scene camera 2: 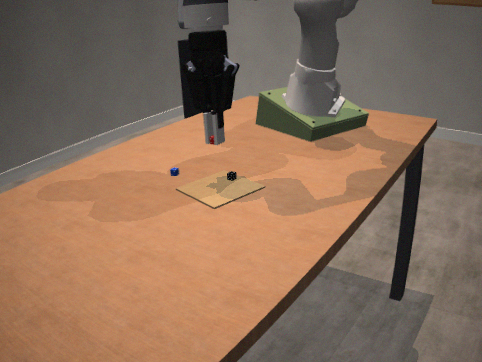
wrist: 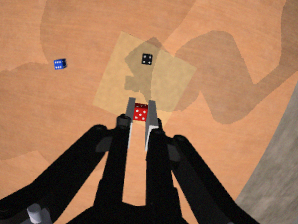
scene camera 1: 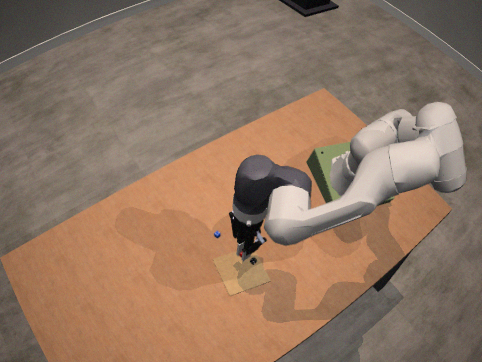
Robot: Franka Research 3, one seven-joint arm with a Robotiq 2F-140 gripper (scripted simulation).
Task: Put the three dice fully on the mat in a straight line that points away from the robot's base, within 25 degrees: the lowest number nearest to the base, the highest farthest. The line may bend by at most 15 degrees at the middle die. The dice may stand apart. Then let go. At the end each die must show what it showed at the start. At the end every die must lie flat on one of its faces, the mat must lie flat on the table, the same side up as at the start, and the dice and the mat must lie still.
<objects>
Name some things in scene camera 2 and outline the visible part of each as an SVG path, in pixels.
My gripper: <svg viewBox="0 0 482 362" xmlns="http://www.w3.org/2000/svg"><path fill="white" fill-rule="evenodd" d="M225 30L221 32L189 33L189 49L192 51L190 61L182 65L194 107L203 112L206 144L210 144L210 137L213 135L215 145L225 142L223 113L232 107L235 77L240 67L238 63L234 64L228 59Z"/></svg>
A mat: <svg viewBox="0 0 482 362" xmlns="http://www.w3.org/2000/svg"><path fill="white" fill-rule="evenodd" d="M266 186L236 175L237 178L234 181L227 180L227 173L229 172L224 170L177 187L176 190L216 209L264 189Z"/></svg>
</objects>
